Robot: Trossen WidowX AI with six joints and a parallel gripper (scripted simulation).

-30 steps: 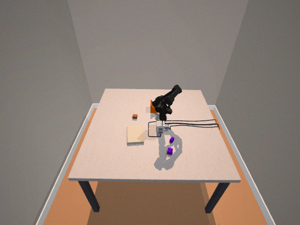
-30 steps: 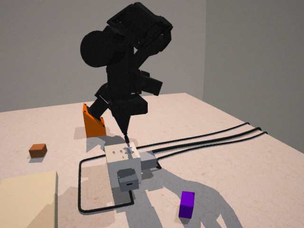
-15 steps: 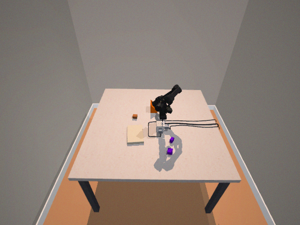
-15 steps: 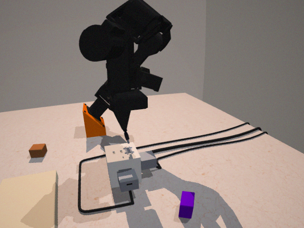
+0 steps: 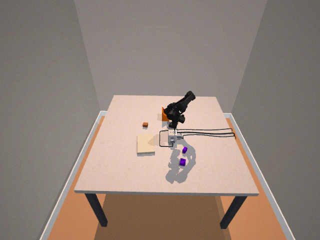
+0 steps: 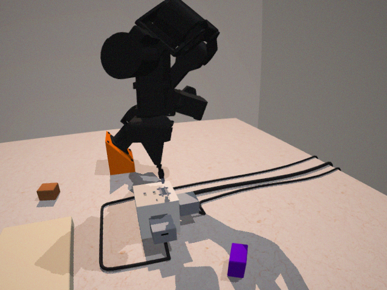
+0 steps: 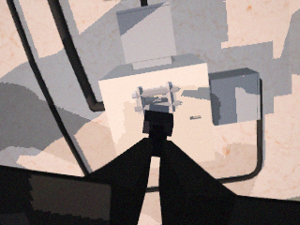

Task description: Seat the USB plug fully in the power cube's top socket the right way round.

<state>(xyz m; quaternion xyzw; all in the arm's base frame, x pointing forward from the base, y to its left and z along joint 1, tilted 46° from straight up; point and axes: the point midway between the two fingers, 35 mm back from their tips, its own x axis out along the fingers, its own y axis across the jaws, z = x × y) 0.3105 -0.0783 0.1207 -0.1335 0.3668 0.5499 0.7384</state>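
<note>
The black USB plug is 2 cm below my gripper tip. Round my gripper tip: cream pad: 26 cm to the right, 12 cm below, 5 cm ahead; brown block: 25 cm to the right, 21 cm behind, 12 cm below; USB socket: 7 cm below, 1 cm to the left.
</note>
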